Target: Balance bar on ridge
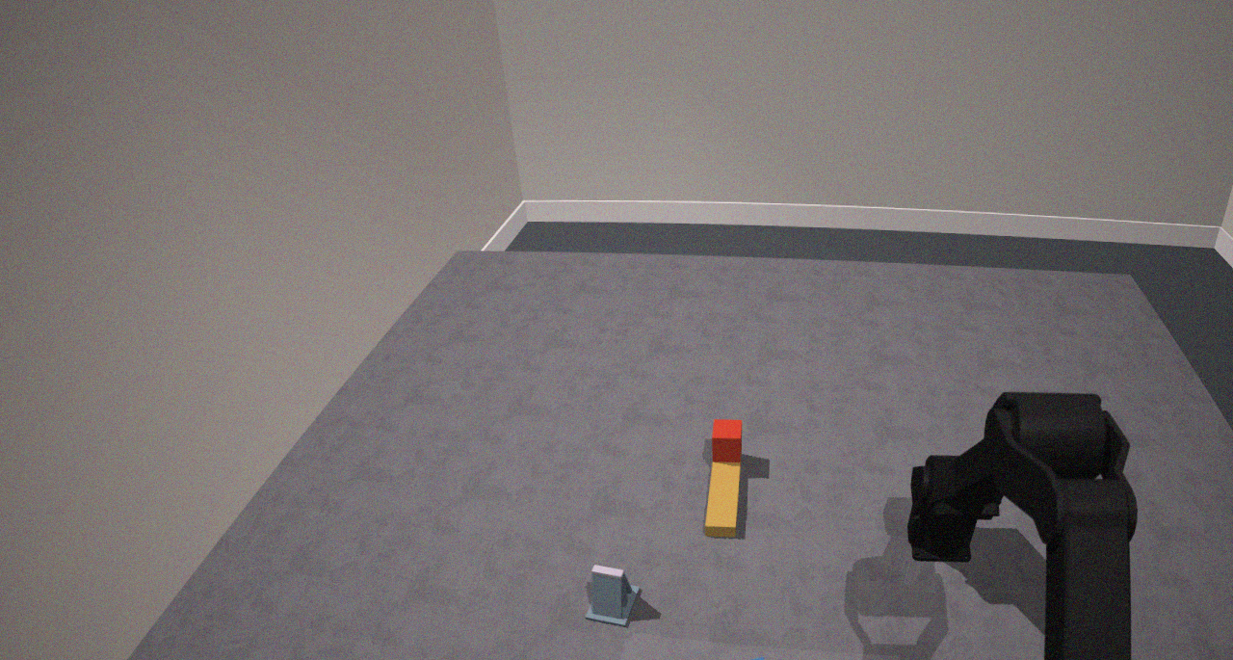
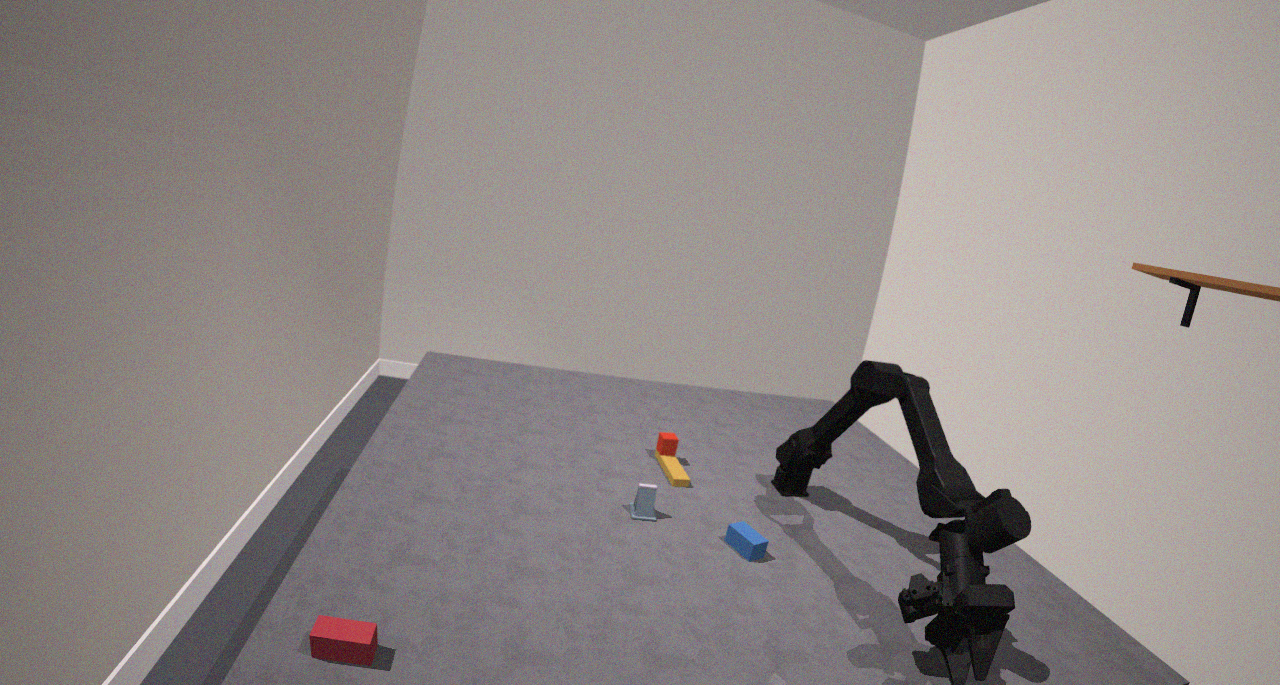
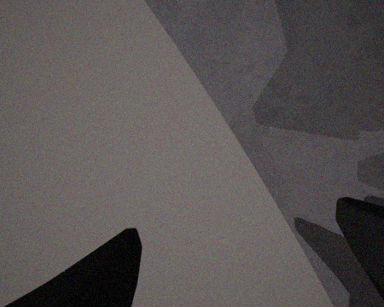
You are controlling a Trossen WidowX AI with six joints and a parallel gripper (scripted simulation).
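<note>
My gripper tip is now 690 mm to the left of the bar, 220 mm short of it and 30 mm above it. From my gripper tip the other things lie so: red block 710 mm ahead, 110 mm to the right, 40 mm below; then blue block 390 mm to the right, 150 mm ahead, 40 mm below.
</note>
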